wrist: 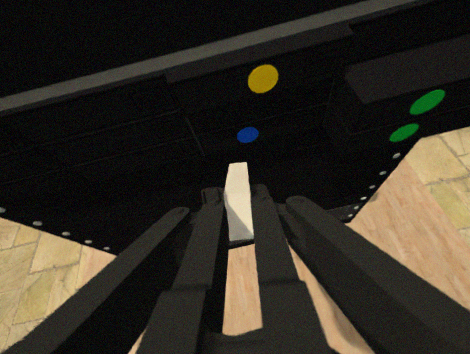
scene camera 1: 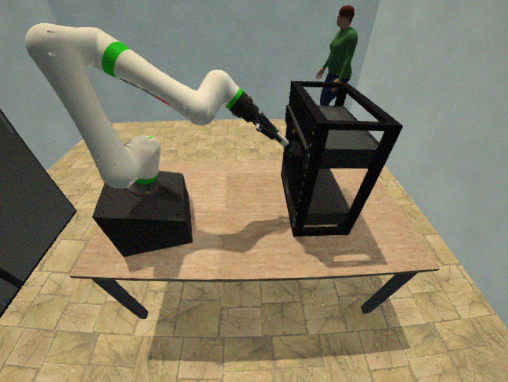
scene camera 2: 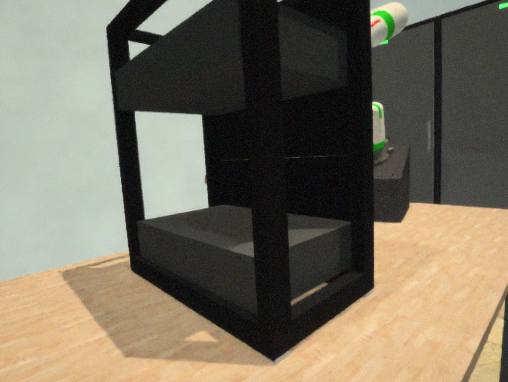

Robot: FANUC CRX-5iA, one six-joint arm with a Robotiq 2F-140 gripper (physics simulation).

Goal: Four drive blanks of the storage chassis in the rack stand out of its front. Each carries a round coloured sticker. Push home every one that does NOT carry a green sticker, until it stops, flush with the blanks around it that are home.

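Seen in the pictures: gripper, fingertip midpoint: [wrist: 239, 179] [scene camera 1: 286, 144]; arm's base, link origin: [scene camera 1: 142, 185].
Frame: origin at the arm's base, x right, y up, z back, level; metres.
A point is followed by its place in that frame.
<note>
In the wrist view the dark chassis front [wrist: 100, 145] @(z -0.695, x -0.241, y 0.214 m) fills the upper part. Two blanks with green stickers [wrist: 427, 102] @(z -0.679, x -0.013, y 0.215 m) [wrist: 404, 132] @(z -0.679, x -0.014, y 0.187 m) plainly stand out at the right. One blank has a yellow sticker [wrist: 263, 78] @(z -0.696, x -0.113, y 0.244 m) and one below it a blue sticker [wrist: 247, 134] @(z -0.704, x -0.129, y 0.187 m); a narrow top face shows above the yellow one, and how far either stands out is hard to tell. My gripper [wrist: 239, 179] @(z -0.675, x -0.142, y 0.164 m) [scene camera 1: 279, 137] @(z -0.675, x -0.142, y 0.164 m) is shut, with a pale tip piece reaching past its fingertips. The tip lies just below the blue sticker in the wrist view; contact cannot be told.
The black rack [scene camera 1: 312, 180] @(z -0.766, x 0.076, y 0.138 m) [scene camera 2: 270, 200] @(z -0.977, x -0.449, y -0.011 m) stands on the wooden table [scene camera 1: 230, 260] @(z -0.444, x 0.225, y -0.236 m) [scene camera 2: 440, 310] @(z -0.684, x -0.542, y -0.236 m). A grey box [scene camera 2: 200, 240] @(z -0.985, x -0.263, y -0.097 m) lies low in it and another [scene camera 2: 185, 75] @(z -1.001, x -0.287, y 0.178 m) high up. A person in green [scene camera 1: 342, 52] stands behind the rack. Rack posts flank the chassis.
</note>
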